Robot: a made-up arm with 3 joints. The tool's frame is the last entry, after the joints.
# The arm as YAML. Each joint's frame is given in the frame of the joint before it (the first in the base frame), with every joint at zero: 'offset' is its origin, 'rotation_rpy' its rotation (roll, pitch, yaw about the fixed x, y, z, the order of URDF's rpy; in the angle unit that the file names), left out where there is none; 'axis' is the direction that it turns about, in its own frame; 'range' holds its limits. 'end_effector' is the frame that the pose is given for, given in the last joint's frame.
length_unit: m
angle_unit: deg
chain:
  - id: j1
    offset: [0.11, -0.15, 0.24]
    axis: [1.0, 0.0, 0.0]
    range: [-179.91, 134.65]
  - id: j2
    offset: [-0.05, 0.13, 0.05]
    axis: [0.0, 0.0, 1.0]
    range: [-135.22, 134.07]
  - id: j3
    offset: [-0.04, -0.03, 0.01]
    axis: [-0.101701, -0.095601, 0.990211]
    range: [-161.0, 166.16]
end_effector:
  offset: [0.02, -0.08, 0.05]
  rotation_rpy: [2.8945, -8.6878, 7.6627]
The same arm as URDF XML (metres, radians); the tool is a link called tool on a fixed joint. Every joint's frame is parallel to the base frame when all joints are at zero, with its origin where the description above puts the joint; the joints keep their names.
<robot name="arm">
  <joint name="tool_joint" type="fixed">
    <parent link="link3"/>
    <child link="tool"/>
    <origin xyz="0.0200 -0.0800 0.0500" rpy="0.0505 -0.1516 0.1337"/>
  </joint>
  <joint name="j3" type="revolute">
    <parent link="link2"/>
    <child link="link3"/>
    <origin xyz="-0.0400 -0.0300 0.0100" rpy="0.0000 0.0000 0.0000"/>
    <axis xyz="-0.101701 -0.095601 0.990211"/>
    <limit lower="-2.8100" upper="2.9000"/>
  </joint>
  <joint name="j2" type="revolute">
    <parent link="link1"/>
    <child link="link2"/>
    <origin xyz="-0.0500 0.1300 0.0500" rpy="0.0000 0.0000 0.0000"/>
    <axis xyz="0 0 1"/>
    <limit lower="-2.3600" upper="2.3400"/>
  </joint>
  <joint name="j1" type="revolute">
    <parent link="base_link"/>
    <child link="link1"/>
    <origin xyz="0.1100 -0.1500 0.2400" rpy="0.0000 0.0000 0.0000"/>
    <axis xyz="1 0 0"/>
    <limit lower="-3.1400" upper="2.3501"/>
  </joint>
  <link name="base_link"/>
  <link name="link1"/>
  <link name="link2"/>
  <link name="link3"/>
  <link name="tool"/>
</robot>

